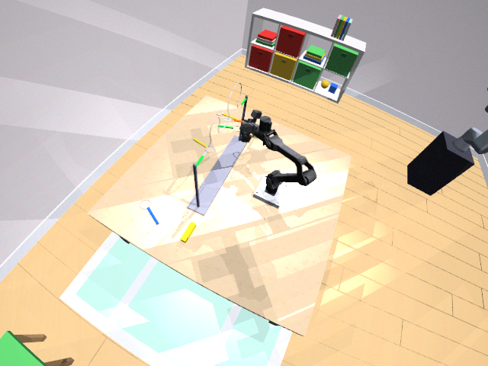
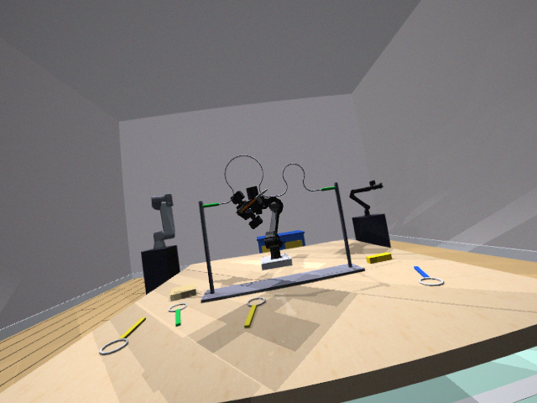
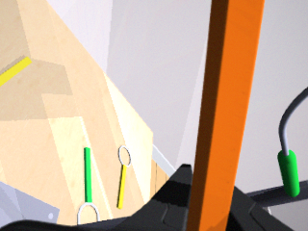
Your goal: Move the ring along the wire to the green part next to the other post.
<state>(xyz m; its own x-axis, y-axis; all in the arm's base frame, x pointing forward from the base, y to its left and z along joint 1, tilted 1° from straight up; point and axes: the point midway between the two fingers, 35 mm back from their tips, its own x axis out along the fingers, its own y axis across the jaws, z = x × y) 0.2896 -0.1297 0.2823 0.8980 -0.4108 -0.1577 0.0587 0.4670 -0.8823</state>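
My gripper tip is 10 mm short of the orange-handled ring, 80 mm to the right of it and 40 mm below it. Also, from my gripper tip: blue-handled ring 220 mm ahead, 610 mm to the left, 310 mm below; then yellow block 40 mm behind, 610 mm to the left, 300 mm below; then tan block 20 mm behind, 280 mm to the right, 300 mm below.
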